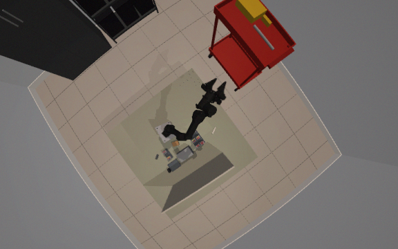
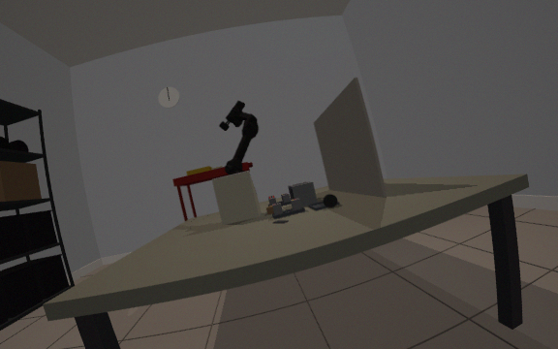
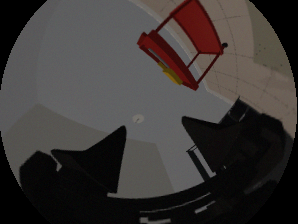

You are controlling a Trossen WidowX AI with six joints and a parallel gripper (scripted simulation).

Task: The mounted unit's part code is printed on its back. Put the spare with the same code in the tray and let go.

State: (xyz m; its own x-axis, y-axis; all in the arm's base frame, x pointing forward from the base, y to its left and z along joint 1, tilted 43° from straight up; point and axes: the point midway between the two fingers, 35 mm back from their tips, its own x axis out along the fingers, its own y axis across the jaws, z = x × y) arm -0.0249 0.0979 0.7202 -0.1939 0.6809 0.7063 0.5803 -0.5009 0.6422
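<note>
The grey spare unit is 77 cm to the right of my gripper tip, 60 cm below it and 6 cm ahead of it. The rest, counted from my gripper tip: white stick 64 cm below, 27 cm ahead, 21 cm to the right; then upright panel 66 cm to the right, 47 cm ahead, 42 cm below.
</note>
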